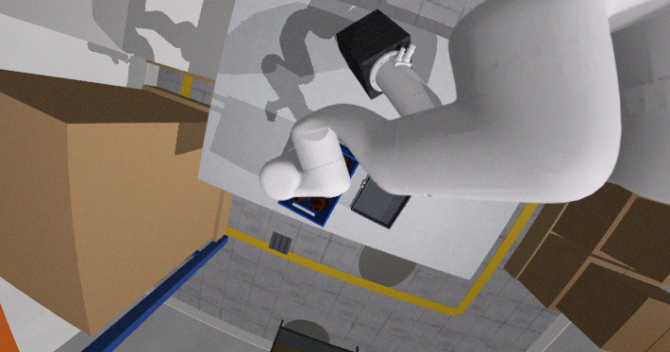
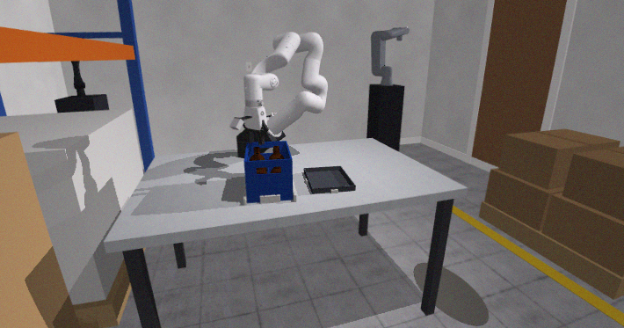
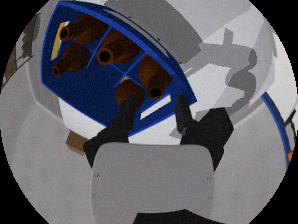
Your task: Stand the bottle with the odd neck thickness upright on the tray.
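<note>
The glass bottle is 110 mm below my hand. Also, from my hand: blue crate: 110 mm below, 90 mm ahead, 40 mm to the left; then dark tray: 310 mm to the left, 190 mm below, 80 mm ahead.
</note>
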